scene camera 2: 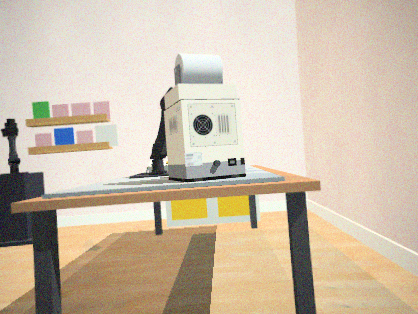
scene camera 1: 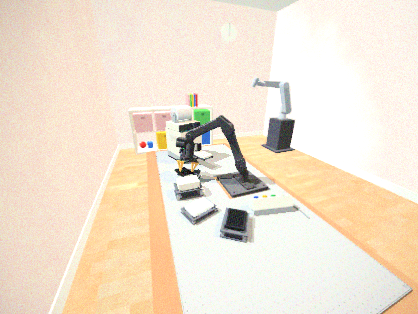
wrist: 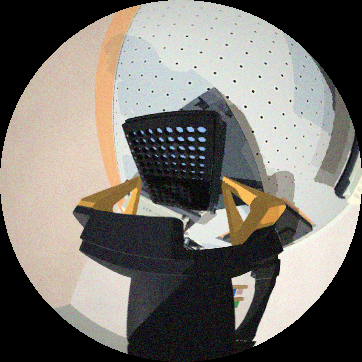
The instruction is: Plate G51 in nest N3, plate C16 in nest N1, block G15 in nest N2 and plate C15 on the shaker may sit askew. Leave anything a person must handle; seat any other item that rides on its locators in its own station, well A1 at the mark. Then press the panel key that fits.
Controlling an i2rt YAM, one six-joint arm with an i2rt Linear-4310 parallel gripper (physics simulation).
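Observation:
My gripper (scene camera 1: 186,167) (wrist: 181,180) is open, its orange fingers standing on either side of a black well plate (scene camera 1: 186,171) (wrist: 172,151). That plate sits tilted over a grey station (wrist: 236,148) at the far end of the row. Nothing is clamped. Just in front stands a white block (scene camera 1: 188,182) on its dark nest (scene camera 1: 189,194). Nearer lies a white plate (scene camera 1: 198,207) on a nest turned askew. A second black well plate (scene camera 1: 236,218) sits in a nest to the right. The key panel (scene camera 1: 273,204) has blue, yellow and green keys.
A cream machine (scene camera 1: 176,137) (scene camera 2: 204,131) with a paper roll stands behind the gripper and hides it in scene camera 2. The arm's base plate (scene camera 1: 239,187) lies to the right. A grey robot on a pedestal (scene camera 1: 280,131) and a shelf unit (scene camera 1: 145,108) stand beyond the table.

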